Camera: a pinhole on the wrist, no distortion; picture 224 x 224 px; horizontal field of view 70.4 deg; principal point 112.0 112.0 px. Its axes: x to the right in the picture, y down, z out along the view. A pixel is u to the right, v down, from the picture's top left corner.
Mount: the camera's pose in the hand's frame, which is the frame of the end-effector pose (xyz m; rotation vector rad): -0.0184 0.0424 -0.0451 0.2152 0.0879 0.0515
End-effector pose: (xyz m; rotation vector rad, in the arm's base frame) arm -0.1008 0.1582 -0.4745 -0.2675 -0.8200 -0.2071
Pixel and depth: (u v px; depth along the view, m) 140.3 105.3 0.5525
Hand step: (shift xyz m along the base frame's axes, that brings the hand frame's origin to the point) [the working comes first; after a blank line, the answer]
In the camera's frame: 0.0985 -0.0233 0.5525

-0.2694 0.0538 0.4243
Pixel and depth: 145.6 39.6 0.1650
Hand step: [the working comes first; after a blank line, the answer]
In the camera's frame: 0.0349 -0.0752 0.1650

-0.0615 -0.0328 0.0985
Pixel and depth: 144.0 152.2 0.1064
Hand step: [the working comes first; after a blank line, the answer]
In the camera's frame: 0.0214 0.0269 0.1064

-0.0219 0.0637 0.0421
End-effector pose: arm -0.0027 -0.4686 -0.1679 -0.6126 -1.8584 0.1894
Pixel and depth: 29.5 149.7 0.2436
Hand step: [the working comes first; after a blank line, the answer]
In the camera's frame: -0.1266 0.0578 0.2436

-0.1525 0.0069 -0.1995
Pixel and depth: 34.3 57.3 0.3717
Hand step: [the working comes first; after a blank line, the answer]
In the camera's frame: -0.1819 -0.1281 0.3717

-0.2926 -0.1768 -0.1745
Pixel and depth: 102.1 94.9 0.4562
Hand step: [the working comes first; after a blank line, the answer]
In the camera's frame: -0.0284 -0.0491 0.4562

-0.3894 -0.0264 -0.1045
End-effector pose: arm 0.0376 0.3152 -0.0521 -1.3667 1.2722 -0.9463
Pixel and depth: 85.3 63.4 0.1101
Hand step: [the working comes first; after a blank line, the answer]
In the camera's frame: -0.0185 -0.0337 0.1101

0.0540 0.0327 0.0058
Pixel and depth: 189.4 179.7 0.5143
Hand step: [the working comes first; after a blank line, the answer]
In the camera's frame: 0.2507 0.2193 0.5143

0.4719 -0.1828 -0.2750
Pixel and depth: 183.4 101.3 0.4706
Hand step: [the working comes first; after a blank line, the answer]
In the camera's frame: 0.2116 -0.0317 0.4706

0.4252 -0.1781 -0.0215
